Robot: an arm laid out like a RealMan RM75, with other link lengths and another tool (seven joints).
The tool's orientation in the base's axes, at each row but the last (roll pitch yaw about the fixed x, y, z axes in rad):
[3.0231, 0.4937, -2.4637]
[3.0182, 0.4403, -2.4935]
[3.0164, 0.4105, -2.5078]
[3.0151, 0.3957, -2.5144]
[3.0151, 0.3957, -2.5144]
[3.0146, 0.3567, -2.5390]
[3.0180, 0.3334, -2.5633]
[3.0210, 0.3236, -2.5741]
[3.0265, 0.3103, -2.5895]
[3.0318, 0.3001, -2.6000]
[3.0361, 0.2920, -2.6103]
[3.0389, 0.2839, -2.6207]
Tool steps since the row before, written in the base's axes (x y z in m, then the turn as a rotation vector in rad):
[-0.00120, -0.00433, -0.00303, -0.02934, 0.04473, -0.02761]
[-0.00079, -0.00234, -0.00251, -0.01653, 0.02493, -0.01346]
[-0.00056, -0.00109, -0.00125, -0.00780, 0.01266, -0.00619]
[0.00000, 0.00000, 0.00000, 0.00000, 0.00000, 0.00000]
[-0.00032, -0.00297, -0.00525, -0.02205, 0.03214, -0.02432]
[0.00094, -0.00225, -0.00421, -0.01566, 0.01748, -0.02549]
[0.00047, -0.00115, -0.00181, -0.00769, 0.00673, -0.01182]
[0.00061, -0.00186, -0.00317, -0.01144, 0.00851, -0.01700]
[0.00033, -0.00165, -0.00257, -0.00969, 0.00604, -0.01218]
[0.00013, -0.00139, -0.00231, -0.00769, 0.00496, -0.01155]
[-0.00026, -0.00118, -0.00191, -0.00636, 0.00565, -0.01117]
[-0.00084, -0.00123, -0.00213, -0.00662, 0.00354, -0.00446]
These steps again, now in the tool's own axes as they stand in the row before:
[0.00465, -0.00271, 0.00062, 0.00851, 0.04970, 0.03288]
[0.00292, -0.00155, 0.00122, 0.00404, 0.02803, 0.01655]
[0.00150, -0.00063, 0.00063, 0.00136, 0.01394, 0.00796]
[0.00000, 0.00000, 0.00000, 0.00000, 0.00000, 0.00000]
[0.00387, -0.00271, 0.00376, 0.00844, 0.03577, 0.02756]
[0.00194, -0.00284, 0.00344, 0.01171, 0.02020, 0.02560]
[0.00081, -0.00141, 0.00147, 0.00648, 0.00850, 0.01140]
[0.00147, -0.00223, 0.00260, 0.01021, 0.01148, 0.01600]
[0.00134, -0.00183, 0.00207, 0.00856, 0.00900, 0.01115]
[0.00126, -0.00147, 0.00188, 0.00727, 0.00709, 0.01068]
[0.00134, -0.00105, 0.00149, 0.00573, 0.00700, 0.01074]
[0.00188, -0.00082, 0.00159, 0.00507, 0.00601, 0.00380]

